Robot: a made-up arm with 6 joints.
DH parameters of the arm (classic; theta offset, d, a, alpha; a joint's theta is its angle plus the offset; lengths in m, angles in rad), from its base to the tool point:
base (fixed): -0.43 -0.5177 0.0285 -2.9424
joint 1: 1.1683 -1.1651 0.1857 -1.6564
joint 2: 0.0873 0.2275 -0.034 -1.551
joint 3: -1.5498 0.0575 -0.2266 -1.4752
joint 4: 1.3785 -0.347 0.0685 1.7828
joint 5: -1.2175 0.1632 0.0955 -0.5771
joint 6: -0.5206 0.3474 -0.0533 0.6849
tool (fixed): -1.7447 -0.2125 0 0
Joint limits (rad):
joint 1: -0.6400..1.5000
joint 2: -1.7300..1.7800
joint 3: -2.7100..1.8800
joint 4: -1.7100..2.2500
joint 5: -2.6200..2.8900
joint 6: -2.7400..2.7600
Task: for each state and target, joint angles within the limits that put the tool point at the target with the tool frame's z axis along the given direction. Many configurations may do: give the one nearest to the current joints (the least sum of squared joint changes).
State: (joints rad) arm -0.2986 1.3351 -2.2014 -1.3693 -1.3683 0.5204
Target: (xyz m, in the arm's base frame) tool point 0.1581 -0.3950 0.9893 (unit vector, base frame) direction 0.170 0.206 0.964
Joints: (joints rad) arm -0.0065 0.9215 -2.0441 -1.5963 -1.2191 0.9596
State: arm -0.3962 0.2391 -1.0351 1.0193 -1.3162 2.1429
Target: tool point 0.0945 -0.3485 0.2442 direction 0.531 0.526 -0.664
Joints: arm -0.1672 0.5457 -1.0331 0.9420 -0.9352 2.1847
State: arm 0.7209 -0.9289 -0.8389 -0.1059 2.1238 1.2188
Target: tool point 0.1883 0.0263 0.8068 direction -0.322 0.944 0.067
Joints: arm 1.5000 -0.2413 -0.0699 0.4006 2.6901 1.4817
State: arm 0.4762 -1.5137 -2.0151 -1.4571 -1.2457 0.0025
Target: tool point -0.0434 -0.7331 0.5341 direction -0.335 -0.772 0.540
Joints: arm 0.6794 -0.9884 -1.8034 -1.2218 -1.0285 0.3064
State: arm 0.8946 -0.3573 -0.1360 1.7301 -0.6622 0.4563
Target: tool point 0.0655 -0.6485 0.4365 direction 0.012 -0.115 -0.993
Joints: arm 1.3292 0.0112 -0.4367 2.2027 -0.4502 0.5048
